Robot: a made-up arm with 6 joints. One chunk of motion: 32 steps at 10 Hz.
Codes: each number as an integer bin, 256 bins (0 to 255) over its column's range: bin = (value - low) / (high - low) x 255, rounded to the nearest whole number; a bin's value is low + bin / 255 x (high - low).
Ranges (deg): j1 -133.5..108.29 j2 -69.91..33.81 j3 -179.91..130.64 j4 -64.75..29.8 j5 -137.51..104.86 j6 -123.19..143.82
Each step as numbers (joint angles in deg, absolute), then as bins.
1 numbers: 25.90 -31.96 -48.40 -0.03 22.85 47.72
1 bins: 168 93 108 175 169 163
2 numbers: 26.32 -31.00 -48.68 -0.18 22.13 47.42
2 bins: 169 96 108 174 168 163
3 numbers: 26.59 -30.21 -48.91 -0.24 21.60 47.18
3 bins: 169 98 108 174 167 163
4 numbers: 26.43 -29.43 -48.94 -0.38 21.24 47.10
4 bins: 169 100 108 174 167 163
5 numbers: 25.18 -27.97 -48.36 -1.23 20.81 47.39
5 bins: 167 103 108 171 167 163
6 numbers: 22.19 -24.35 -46.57 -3.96 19.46 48.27
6 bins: 164 112 109 164 165 164
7 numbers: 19.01 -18.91 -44.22 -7.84 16.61 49.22
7 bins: 161 125 111 153 162 165
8 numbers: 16.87 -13.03 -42.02 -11.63 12.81 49.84
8 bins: 159 140 113 143 158 165
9 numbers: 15.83 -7.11 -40.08 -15.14 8.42 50.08
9 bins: 157 154 115 134 154 165
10 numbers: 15.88 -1.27 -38.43 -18.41 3.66 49.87
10 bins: 158 169 116 125 149 165
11 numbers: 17.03 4.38 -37.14 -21.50 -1.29 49.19
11 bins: 159 183 117 117 143 165
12 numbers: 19.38 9.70 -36.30 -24.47 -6.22 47.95
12 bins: 161 196 118 109 138 163
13 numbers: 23.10 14.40 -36.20 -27.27 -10.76 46.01
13 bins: 165 207 118 101 133 162
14 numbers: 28.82 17.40 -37.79 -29.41 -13.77 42.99
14 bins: 171 215 117 95 130 159
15 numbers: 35.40 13.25 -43.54 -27.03 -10.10 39.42
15 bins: 178 204 112 102 134 155
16 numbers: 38.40 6.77 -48.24 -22.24 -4.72 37.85
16 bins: 181 189 108 115 140 154
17 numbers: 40.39 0.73 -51.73 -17.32 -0.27 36.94
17 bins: 183 174 105 128 144 153
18 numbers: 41.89 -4.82 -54.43 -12.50 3.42 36.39
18 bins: 185 160 103 141 148 152
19 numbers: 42.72 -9.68 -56.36 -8.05 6.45 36.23
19 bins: 186 148 101 153 151 152
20 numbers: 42.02 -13.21 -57.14 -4.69 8.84 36.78
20 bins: 185 139 101 162 154 153
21 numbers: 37.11 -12.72 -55.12 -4.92 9.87 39.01
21 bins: 180 141 102 161 155 155
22 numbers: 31.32 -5.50 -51.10 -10.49 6.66 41.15
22 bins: 174 158 106 146 152 157
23 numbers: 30.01 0.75 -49.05 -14.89 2.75 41.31
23 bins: 172 174 107 134 148 157
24 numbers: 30.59 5.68 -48.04 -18.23 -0.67 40.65
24 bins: 173 186 108 125 144 156
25 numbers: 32.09 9.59 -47.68 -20.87 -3.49 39.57
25 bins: 175 195 109 118 141 155
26 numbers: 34.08 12.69 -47.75 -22.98 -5.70 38.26
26 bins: 177 203 109 113 139 154
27 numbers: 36.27 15.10 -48.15 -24.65 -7.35 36.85
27 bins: 179 209 108 108 137 153
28 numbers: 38.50 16.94 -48.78 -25.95 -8.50 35.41
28 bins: 181 214 108 105 136 151
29 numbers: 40.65 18.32 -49.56 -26.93 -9.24 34.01
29 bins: 184 217 107 102 135 150
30 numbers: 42.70 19.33 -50.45 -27.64 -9.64 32.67
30 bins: 186 219 106 100 135 149
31 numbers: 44.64 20.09 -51.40 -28.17 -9.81 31.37
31 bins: 188 221 106 99 134 148
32 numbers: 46.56 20.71 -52.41 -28.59 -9.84 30.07
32 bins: 190 223 105 98 134 146
